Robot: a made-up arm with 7 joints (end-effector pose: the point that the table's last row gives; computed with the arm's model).
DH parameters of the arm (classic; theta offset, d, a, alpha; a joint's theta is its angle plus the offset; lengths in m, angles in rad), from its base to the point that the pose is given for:
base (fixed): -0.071 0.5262 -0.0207 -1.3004
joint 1: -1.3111 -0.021 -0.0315 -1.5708
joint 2: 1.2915 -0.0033 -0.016 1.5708
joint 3: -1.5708 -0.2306 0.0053 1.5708
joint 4: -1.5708 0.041 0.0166 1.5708
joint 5: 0 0.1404 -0.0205 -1.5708
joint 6: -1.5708 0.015 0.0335 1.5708
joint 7: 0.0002 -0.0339 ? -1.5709
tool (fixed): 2.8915 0.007 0 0
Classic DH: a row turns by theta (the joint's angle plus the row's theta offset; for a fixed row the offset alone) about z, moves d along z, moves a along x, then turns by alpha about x.
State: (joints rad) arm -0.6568 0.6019 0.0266 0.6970 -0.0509 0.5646 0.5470
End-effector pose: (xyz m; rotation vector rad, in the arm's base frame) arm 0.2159 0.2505 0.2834 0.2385 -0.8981 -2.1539
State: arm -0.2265 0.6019 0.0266 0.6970 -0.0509 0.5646 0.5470
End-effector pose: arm 0.0704 0.2778 0.2225 -0.1364 -0.5993 -2.0073
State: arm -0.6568 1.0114 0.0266 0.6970 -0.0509 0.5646 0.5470
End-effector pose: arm 0.1786 0.3371 0.4137 0.5515 -0.4893 -2.1658
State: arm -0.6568 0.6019 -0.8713 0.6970 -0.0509 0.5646 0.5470
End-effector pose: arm 0.2485 0.1635 0.2421 -0.4402 -0.3316 -2.8225
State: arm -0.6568 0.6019 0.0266 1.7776 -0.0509 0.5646 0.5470
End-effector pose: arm 0.0482 0.2785 0.2105 -0.4651 -0.3242 -1.4291
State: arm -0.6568 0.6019 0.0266 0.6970 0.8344 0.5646 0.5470
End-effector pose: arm 0.2259 0.2454 0.3282 0.3665 0.1520 -2.5527
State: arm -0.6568 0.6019 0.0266 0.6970 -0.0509 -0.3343 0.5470
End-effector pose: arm 0.2617 0.2378 0.3160 1.0688 -1.3741 -2.5327
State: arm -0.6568 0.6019 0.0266 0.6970 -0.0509 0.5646 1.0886
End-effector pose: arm 0.2050 0.2520 0.2970 0.6958 -0.4498 -1.9956
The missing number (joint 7, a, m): 0.0319
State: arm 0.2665 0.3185 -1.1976 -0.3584 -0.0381 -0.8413 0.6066
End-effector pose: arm 0.0046 -0.0714 0.2776 -0.1468 2.5034 0.9882
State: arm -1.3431 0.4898 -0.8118 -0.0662 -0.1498 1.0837 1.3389
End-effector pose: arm 0.3121 0.0009 0.5182 -1.4930 0.6702 2.6299
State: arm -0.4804 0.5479 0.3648 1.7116 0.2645 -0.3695 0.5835
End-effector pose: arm 0.0345 0.2746 0.1538 0.0456 -0.7704 -2.0087
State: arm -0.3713 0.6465 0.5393 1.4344 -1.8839 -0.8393 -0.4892
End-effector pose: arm -0.0088 0.3188 0.1788 2.0147 -1.5024 -0.8890
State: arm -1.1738 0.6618 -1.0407 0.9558 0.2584 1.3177 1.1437
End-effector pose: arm 0.3179 0.1441 0.4362 0.7094 1.1641 -2.1457
